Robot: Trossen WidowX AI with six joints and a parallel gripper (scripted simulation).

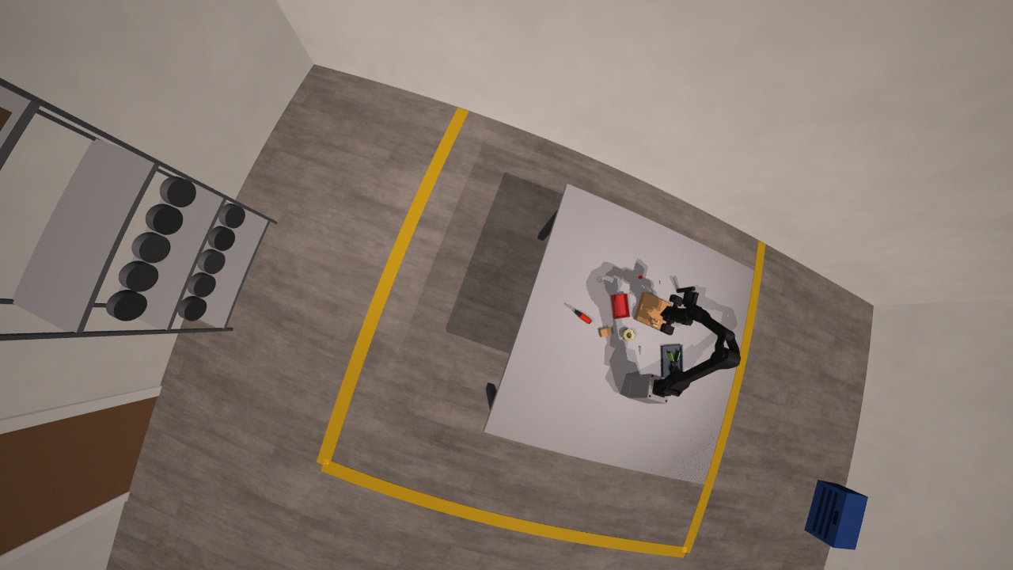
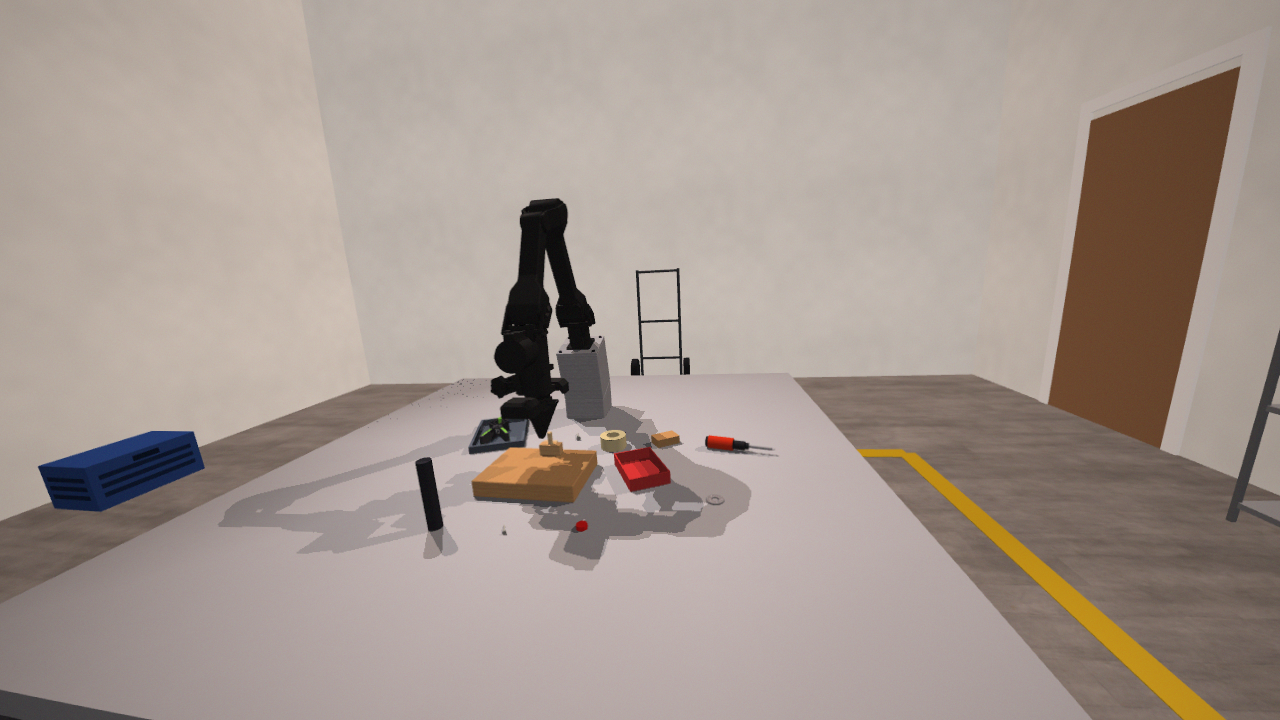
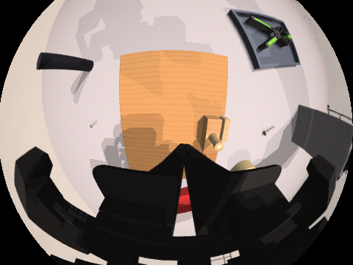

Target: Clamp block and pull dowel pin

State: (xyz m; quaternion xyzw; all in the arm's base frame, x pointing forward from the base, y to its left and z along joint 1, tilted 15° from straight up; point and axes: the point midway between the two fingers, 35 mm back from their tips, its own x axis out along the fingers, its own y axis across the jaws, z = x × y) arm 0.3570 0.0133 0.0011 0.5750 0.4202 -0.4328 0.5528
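Right now the dowel pin is 6 cm below my hand and 4 cm behind it. The rest, counted from my hand: bench stop 7 cm below, 5 cm behind, 1 cm to the right; then wooden board 10 cm below, 2 cm ahead, 1 cm to the right; then small wooden block 8 cm below, 4 cm behind.
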